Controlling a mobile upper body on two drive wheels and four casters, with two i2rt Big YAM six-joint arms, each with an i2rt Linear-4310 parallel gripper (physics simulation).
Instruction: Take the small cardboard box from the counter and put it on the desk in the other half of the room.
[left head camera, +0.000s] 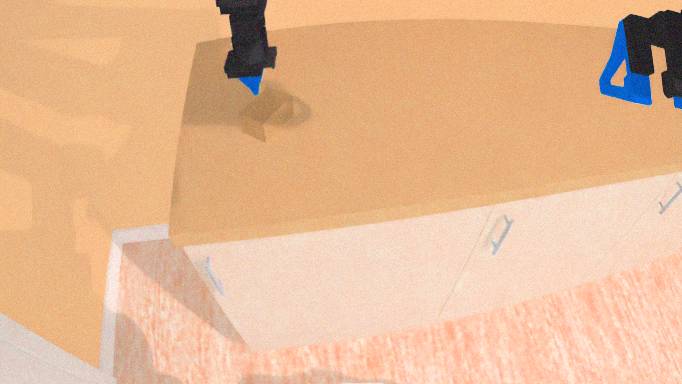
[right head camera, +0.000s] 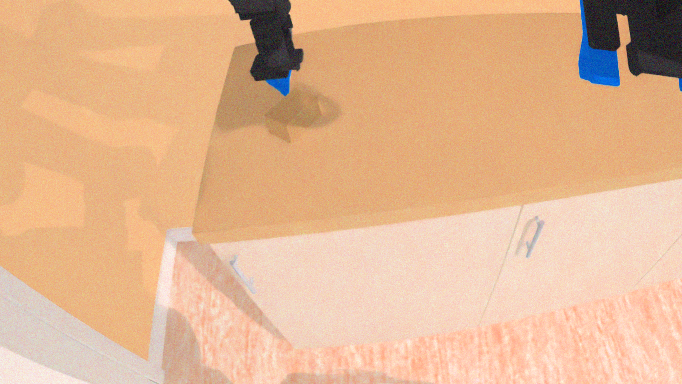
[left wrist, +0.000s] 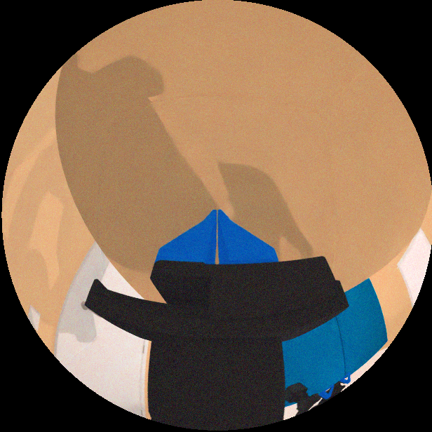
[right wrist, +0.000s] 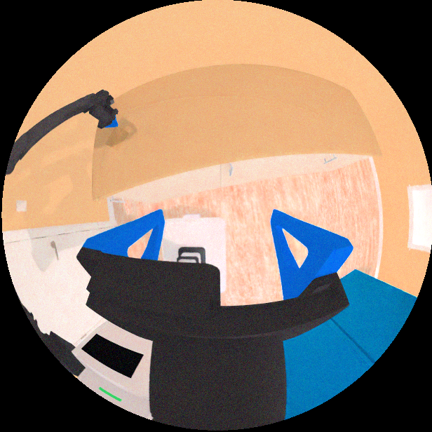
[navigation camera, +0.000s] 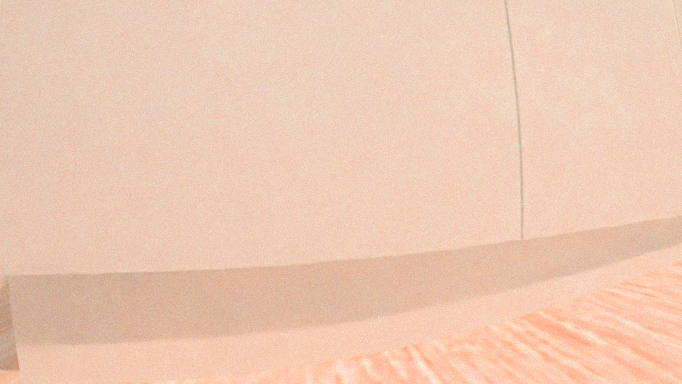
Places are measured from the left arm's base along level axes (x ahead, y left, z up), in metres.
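Pixels of known places: left gripper, fingertip midpoint: (left head camera: 256, 93); right gripper, fingertip midpoint: (left head camera: 639, 94) (right head camera: 632, 76).
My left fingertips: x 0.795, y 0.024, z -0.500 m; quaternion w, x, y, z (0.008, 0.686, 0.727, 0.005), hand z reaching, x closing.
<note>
Behind a point stands the place of what it marks.
The small cardboard box (left head camera: 260, 111) @[x 0.681, y -0.010, z -0.450 m] (right head camera: 292, 111) @[x 0.684, y -0.024, z -0.450 m] (right wrist: 116, 137) sits near the left end of the wood-coloured counter (left head camera: 400, 125) @[x 0.698, y -0.271, z -0.500 m] (right head camera: 425, 125) @[x 0.695, y -0.269, z -0.500 m] (left wrist: 325, 125) (right wrist: 250, 115), its colour close to the counter's, with shadow around it. In the left wrist view I cannot make it out. My left gripper (left head camera: 256, 92) @[x 0.795, y 0.024, z -0.500 m] (right head camera: 286, 93) @[x 0.795, y 0.024, z -0.500 m] (left wrist: 216, 215) (right wrist: 117, 125) is shut and empty, its tips together, close by the box on its far side as seen in the head views. My right gripper (left head camera: 664, 100) @[x 0.367, y -0.451, z -0.116 m] (right head camera: 645, 82) @[x 0.367, y -0.451, z -0.116 m] (right wrist: 217, 215) is open and empty, far to the right. The desk cannot be identified.
White cabinet doors (left head camera: 350, 270) @[x 0.516, y -0.180, z -0.746 m] (right head camera: 375, 280) @[x 0.513, y -0.165, z -0.789 m] (navigation camera: 250, 150) @[x 0.510, y -0.148, z -1.153 m] with metal handles form the counter's front. A white door (left wrist: 100, 350) (right wrist: 30, 270) stands at the left. A blue surface (left wrist: 315, 355) (right wrist: 370, 305) shows at lower right in both wrist views.
</note>
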